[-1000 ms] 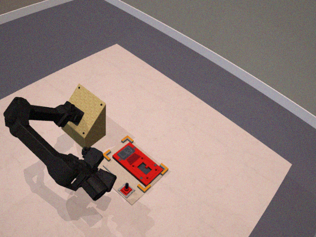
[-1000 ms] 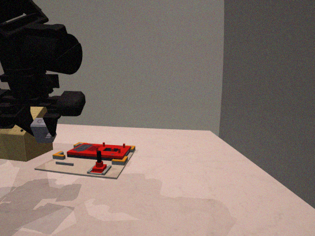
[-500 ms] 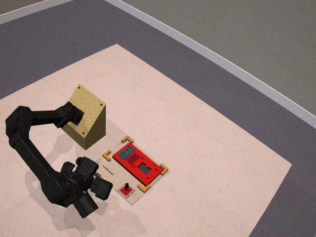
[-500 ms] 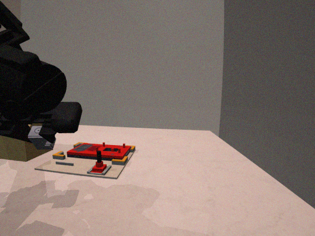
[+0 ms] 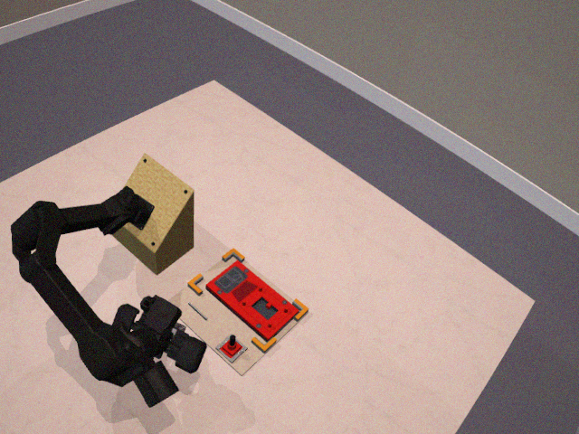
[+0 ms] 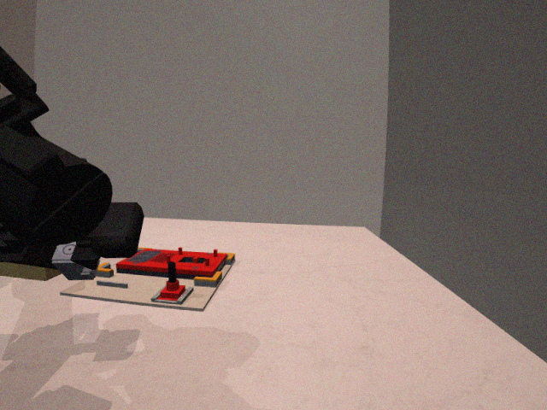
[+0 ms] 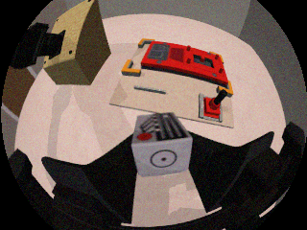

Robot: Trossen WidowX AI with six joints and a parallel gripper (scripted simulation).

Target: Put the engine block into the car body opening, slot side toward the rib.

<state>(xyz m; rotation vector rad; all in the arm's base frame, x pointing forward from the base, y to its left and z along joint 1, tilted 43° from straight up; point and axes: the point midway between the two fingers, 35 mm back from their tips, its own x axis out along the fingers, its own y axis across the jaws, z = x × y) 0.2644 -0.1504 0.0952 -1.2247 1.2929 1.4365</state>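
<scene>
The black peg lies 9 cm ahead of my gripper tip, 8 cm to the left of it and 4 cm below it. Also, from my gripper tip: grey engine block 1 cm to the right, 1 cm ahead, 1 cm above.
</scene>
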